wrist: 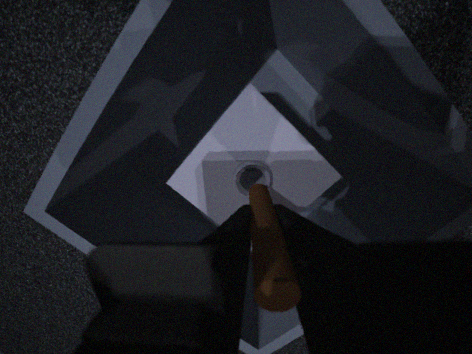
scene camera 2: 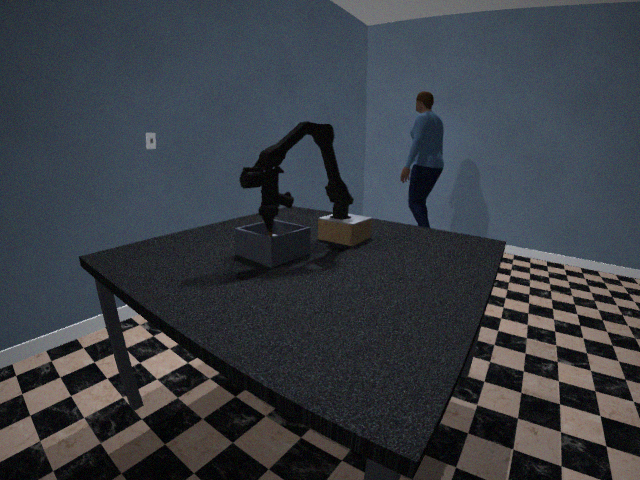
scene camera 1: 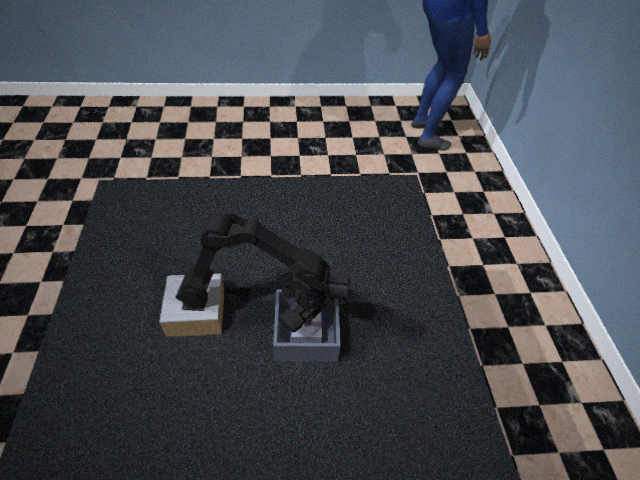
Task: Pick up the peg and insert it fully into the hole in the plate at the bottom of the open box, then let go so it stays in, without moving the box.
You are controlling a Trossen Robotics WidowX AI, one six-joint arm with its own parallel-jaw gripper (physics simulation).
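Pixels of known places: gripper, fingertip midpoint: (wrist: 261, 212) (scene camera 2: 269, 230) (scene camera 1: 310, 319); arm's base, link origin: (scene camera 2: 340, 217) (scene camera 1: 195, 301).
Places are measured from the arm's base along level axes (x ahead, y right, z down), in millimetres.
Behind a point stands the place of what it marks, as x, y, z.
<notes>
The orange-brown peg (scene camera 1: 309, 322) {347, 42, 12} (scene camera 2: 270, 233) {351, 32, 10} (wrist: 272, 250) {341, 32, -43} is held between the fingers of my dark gripper (wrist: 261, 212) {348, 38, 2}, which is shut on it and reaches down inside the open grey box (scene camera 1: 306, 352) {344, 129, 31} (scene camera 2: 292, 248) {332, -60, 48} (wrist: 95, 112) {253, 56, -8}. The pale square plate (scene camera 1: 306, 336) {341, 77, 33} (wrist: 250, 120) {308, 7, 32} lies at the bottom of the box. Its round hole (wrist: 249, 177) shows in the wrist view, with the peg's far end overlapping the ring's lower right edge. The hole's dark inside is largely visible. Whether the peg's end touches the plate cannot be told. The fingers are too dark to separate in the scene views.
The box's walls surround the gripper's fingertips. The arm's base stands on a white-topped, wood-sided block (scene camera 1: 191, 328) {-4, 65, 47} (scene camera 2: 343, 232) {63, -67, 41} beside the box, on the dark table (scene camera 1: 206, 408) {80, 283, 90} (scene camera 2: 361, 320) {503, -468, 90}. A person in blue (scene camera 1: 449, 56) (scene camera 2: 426, 139) stands beyond the table.
</notes>
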